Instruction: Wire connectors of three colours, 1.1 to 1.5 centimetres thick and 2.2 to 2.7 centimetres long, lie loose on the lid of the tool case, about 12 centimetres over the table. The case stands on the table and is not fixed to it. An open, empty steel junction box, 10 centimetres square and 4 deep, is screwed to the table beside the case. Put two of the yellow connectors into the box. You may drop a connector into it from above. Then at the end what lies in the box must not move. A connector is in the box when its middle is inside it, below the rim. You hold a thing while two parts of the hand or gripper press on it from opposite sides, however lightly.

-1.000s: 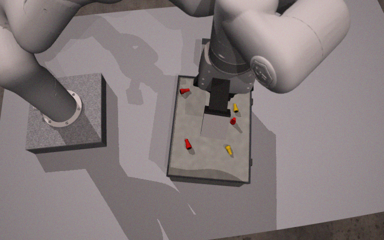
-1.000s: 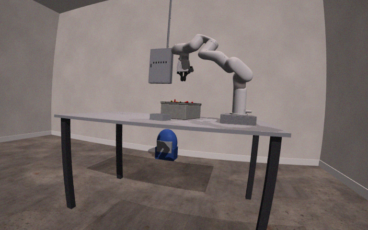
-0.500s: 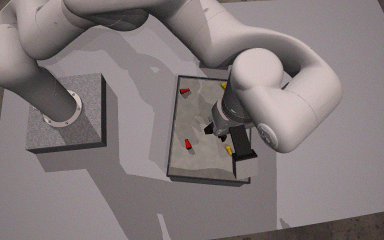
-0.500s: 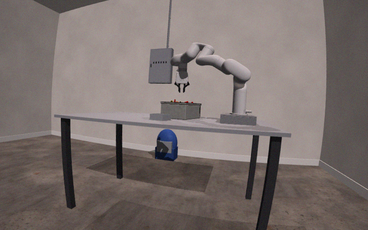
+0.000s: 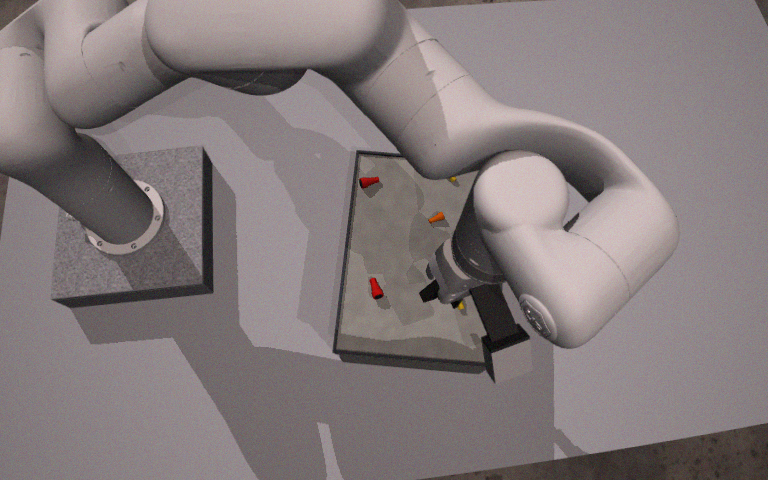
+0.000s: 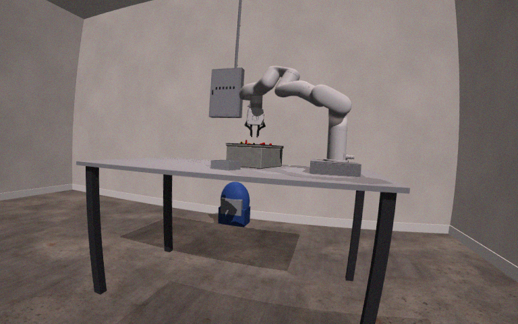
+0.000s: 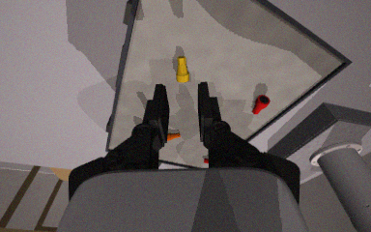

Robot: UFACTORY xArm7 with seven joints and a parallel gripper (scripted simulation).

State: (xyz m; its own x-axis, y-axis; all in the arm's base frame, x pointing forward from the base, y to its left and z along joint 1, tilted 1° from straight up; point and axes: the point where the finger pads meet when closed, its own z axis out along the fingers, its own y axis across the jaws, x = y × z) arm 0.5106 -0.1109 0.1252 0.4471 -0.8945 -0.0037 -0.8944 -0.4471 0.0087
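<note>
The orange connector is 30 mm behind my hand, 120 mm to the left of it and 60 mm below it. From my hand the other things lie so: tool case 40 mm behind, 70 mm to the left, 100 mm below.
</note>
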